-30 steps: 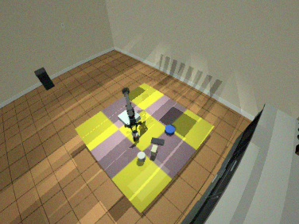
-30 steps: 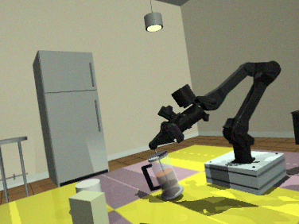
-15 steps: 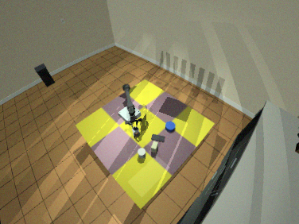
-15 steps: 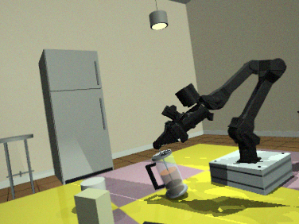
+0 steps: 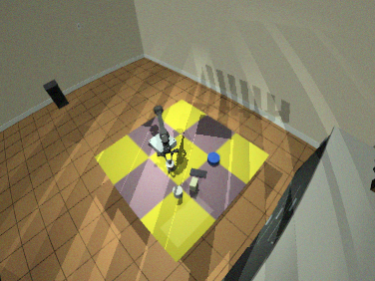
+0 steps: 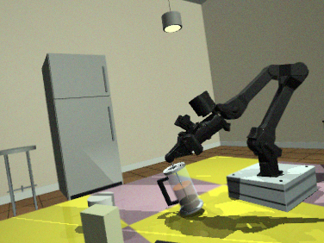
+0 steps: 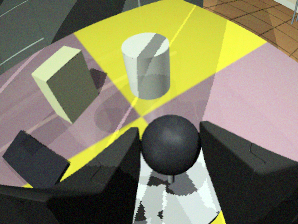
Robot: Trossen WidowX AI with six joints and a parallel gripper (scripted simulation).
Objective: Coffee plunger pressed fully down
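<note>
My gripper tip is now 90 mm above the coffee press, 20 mm past it and 10 mm to the right of it. From my gripper tip the other things lie so: pale box (250 mm ahead, 130 mm below, 10 mm to the right); then blue disc (330 mm to the left, 260 mm ahead, 160 mm below).
</note>
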